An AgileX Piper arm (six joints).
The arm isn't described. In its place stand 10 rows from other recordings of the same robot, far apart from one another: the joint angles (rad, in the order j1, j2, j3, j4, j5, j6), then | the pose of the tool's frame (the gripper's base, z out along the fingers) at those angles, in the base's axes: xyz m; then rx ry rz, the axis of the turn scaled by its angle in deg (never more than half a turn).
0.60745, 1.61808, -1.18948, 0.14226, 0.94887, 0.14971 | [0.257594 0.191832 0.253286 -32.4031 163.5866 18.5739]
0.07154, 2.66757, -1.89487, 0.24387, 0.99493, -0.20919 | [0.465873 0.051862 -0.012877 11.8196 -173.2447 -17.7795]
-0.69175, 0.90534, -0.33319, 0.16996, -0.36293, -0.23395 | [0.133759 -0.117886 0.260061 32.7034 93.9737 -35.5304]
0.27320, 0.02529, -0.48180, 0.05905, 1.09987, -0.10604 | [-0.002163 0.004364 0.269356 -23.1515 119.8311 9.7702]
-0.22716, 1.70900, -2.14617, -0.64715, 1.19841, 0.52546 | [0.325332 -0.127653 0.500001 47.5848 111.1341 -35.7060]
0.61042, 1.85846, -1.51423, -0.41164, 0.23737, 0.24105 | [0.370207 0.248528 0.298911 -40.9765 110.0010 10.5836]
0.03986, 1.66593, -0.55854, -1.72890, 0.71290, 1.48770 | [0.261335 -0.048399 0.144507 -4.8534 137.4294 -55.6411]
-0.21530, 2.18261, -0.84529, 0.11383, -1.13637, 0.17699 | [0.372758 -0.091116 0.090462 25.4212 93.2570 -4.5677]
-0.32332, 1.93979, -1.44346, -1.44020, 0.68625, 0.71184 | [0.397404 -0.193456 0.257990 2.4806 128.0522 -74.2515]
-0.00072, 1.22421, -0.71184, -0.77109, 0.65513, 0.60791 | [0.227192 -0.038803 0.252342 7.0501 140.8804 -32.4927]
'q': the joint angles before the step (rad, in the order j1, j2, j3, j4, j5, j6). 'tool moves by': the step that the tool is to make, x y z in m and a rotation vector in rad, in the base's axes. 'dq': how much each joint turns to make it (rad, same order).
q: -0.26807 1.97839 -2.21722 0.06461 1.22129 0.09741
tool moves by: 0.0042 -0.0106 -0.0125 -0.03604 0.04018 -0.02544
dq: -0.01146 0.02451 0.00583 -0.04741 -0.00137 -0.00072
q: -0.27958 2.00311 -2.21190 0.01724 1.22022 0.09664
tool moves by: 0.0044 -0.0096 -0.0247 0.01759 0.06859 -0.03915
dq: -0.01458 0.02519 0.04693 -0.01723 -0.00155 0.02458
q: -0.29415 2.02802 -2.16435 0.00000 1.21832 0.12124
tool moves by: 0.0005 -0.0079 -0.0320 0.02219 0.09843 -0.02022
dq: -0.01445 0.01791 0.08295 -0.01049 -0.00026 0.00460
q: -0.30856 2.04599 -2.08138 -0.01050 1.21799 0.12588
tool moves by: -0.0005 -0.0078 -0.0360 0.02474 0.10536 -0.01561
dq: -0.01499 0.02882 0.08057 -0.00926 -0.00156 0.00004
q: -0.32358 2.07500 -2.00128 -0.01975 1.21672 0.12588
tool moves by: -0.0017 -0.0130 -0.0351 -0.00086 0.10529 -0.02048
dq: -0.02159 0.04454 0.05331 -0.03541 0.00134 0.00013
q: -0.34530 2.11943 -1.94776 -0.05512 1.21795 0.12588
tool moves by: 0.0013 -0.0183 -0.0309 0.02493 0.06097 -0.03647
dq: -0.03649 0.06632 0.00152 0.00164 -0.00200 -0.00009
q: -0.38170 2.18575 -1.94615 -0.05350 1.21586 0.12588
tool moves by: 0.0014 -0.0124 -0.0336 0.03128 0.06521 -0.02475
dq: -0.02409 0.07183 0.00007 0.00396 0.00032 -0.00009
